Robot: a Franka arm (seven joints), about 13 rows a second.
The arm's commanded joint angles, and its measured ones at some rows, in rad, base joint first. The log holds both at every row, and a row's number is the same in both.
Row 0, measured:
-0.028, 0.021, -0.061, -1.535, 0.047, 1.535, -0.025
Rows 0 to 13, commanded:
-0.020, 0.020, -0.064, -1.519, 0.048, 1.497, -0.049
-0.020, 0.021, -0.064, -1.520, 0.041, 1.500, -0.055
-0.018, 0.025, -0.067, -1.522, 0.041, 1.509, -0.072
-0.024, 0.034, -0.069, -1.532, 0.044, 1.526, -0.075
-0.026, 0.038, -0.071, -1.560, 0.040, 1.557, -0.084
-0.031, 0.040, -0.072, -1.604, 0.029, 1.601, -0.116
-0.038, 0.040, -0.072, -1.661, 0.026, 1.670, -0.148
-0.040, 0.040, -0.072, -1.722, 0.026, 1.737, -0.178
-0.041, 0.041, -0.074, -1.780, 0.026, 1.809, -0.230
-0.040, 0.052, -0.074, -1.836, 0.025, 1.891, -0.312
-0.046, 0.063, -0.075, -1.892, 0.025, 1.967, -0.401
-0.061, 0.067, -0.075, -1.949, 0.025, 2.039, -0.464
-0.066, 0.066, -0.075, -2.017, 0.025, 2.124, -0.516
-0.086, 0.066, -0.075, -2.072, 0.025, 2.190, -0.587
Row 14, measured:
-0.055, 0.094, -0.078, -1.960, 0.034, 2.081, -0.472
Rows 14 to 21, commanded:
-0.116, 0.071, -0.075, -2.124, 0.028, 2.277, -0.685
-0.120, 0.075, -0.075, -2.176, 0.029, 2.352, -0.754
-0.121, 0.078, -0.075, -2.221, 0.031, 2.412, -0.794
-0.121, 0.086, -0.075, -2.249, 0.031, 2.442, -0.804
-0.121, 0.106, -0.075, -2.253, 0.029, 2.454, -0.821
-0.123, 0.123, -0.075, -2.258, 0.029, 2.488, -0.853
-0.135, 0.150, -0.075, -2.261, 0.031, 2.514, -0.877
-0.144, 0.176, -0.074, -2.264, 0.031, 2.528, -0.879
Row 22, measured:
-0.124, 0.137, -0.077, -2.258, 0.033, 2.484, -0.841
